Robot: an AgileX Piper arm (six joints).
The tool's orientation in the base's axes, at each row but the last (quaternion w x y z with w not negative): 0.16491, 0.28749, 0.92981, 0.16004; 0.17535, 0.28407, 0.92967, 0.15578; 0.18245, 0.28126, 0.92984, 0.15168; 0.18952, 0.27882, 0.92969, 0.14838; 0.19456, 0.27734, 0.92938, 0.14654; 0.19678, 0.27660, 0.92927, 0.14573; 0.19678, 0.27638, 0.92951, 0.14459; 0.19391, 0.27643, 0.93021, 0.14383; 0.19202, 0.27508, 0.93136, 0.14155; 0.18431, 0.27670, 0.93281, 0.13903; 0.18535, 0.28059, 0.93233, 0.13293; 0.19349, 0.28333, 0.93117, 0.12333
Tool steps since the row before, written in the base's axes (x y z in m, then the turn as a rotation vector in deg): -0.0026, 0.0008, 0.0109, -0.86, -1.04, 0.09; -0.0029, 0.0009, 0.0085, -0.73, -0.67, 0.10; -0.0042, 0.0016, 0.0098, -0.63, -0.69, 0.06; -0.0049, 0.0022, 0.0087, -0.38, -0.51, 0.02; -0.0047, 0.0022, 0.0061, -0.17, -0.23, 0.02; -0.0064, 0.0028, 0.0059, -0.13, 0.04, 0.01; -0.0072, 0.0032, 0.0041, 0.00, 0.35, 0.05; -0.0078, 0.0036, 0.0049, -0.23, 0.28, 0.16; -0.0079, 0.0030, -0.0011, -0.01, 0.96, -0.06; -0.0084, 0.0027, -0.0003, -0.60, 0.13, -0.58; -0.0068, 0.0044, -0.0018, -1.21, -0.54, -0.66; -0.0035, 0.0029, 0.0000, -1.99, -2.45, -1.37
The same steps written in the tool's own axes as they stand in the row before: 0.0002, 0.0037, -0.0106, 0.04, -1.19, -0.63; 0.0008, 0.0026, -0.0086, 0.15, -0.84, -0.52; 0.0017, 0.0031, -0.0102, 0.07, -0.82, -0.44; 0.0027, 0.0028, -0.0094, 0.00, -0.58, -0.27; 0.0032, 0.0019, -0.0071, -0.01, -0.26, -0.13; 0.0048, 0.0016, -0.0076, 0.12, -0.02, -0.06; 0.0062, 0.0008, -0.0063, 0.19, 0.30, 0.01; 0.0067, 0.0012, -0.0072, 0.29, 0.18, -0.20; 0.0081, -0.0016, -0.0020, 0.57, 0.75, 0.20; 0.0082, -0.0018, -0.0028, 0.70, -0.38, 0.29; 0.0083, -0.0003, -0.0006, 0.81, -1.24, 0.01; 0.0043, 0.0007, -0.0012, 0.51, -3.40, 0.08
